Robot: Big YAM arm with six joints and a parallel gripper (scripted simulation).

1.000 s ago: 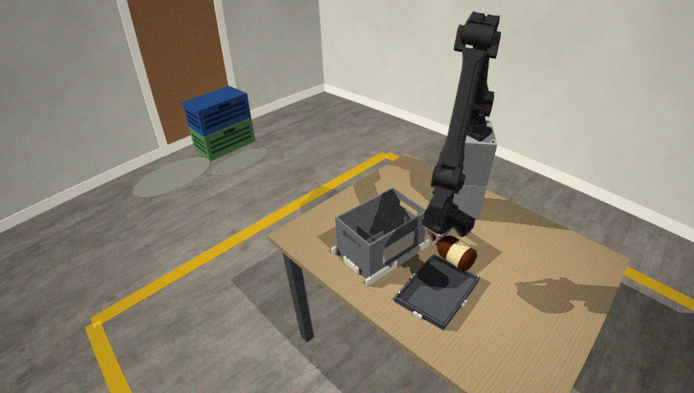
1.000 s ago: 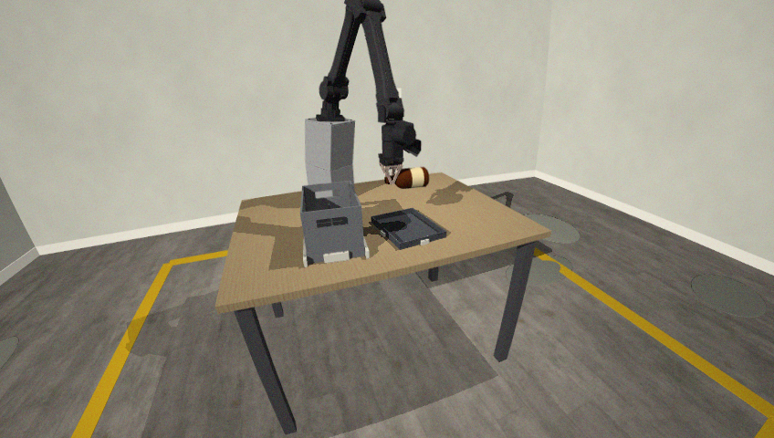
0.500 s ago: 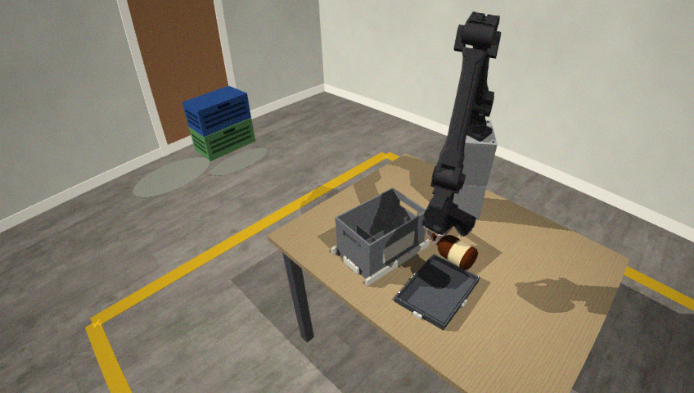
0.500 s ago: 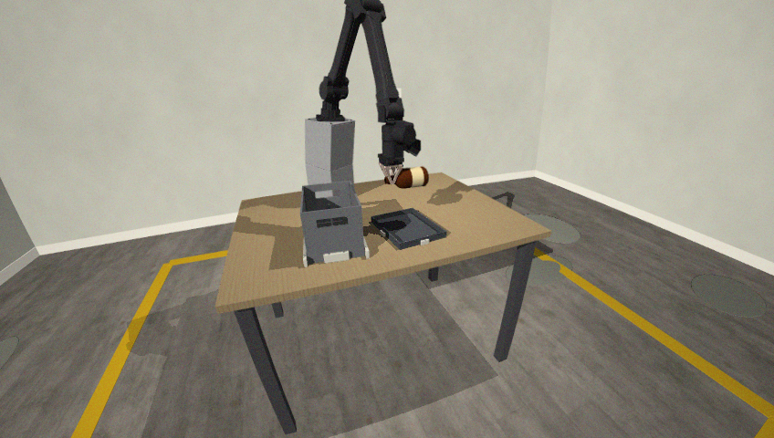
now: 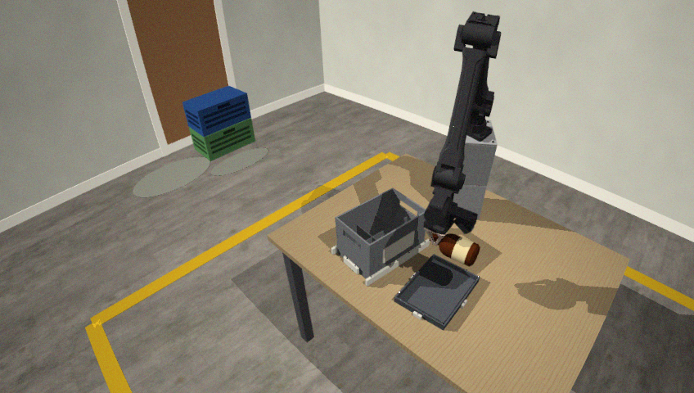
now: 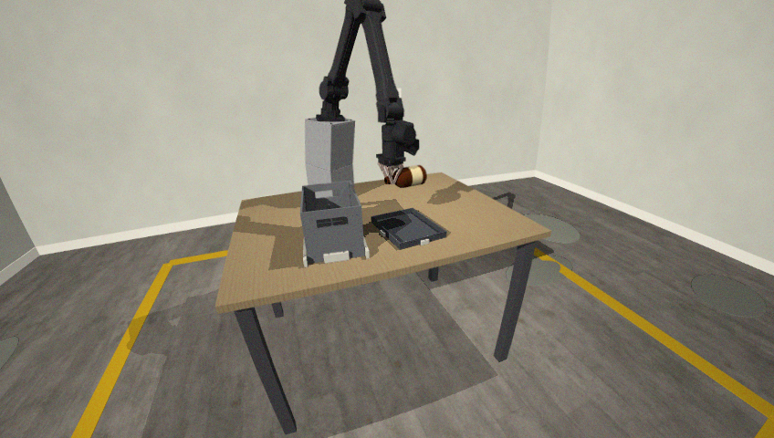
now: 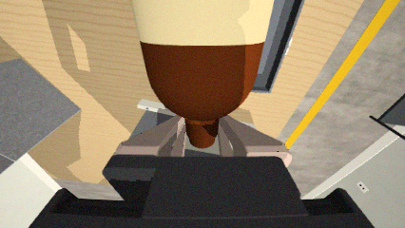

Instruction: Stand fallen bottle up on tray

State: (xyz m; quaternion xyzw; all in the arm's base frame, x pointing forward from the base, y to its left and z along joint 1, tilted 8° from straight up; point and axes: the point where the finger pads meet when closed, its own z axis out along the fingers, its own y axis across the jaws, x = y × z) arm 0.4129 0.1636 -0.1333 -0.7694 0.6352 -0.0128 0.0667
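Now: hand 5 cm to the right of the brown bottle and 1 cm past it. Also, from my hand: dark tray (18 cm below, 5 cm to the left, 2 cm ahead); then grey crate (23 cm to the right, 11 cm below, 1 cm ahead).
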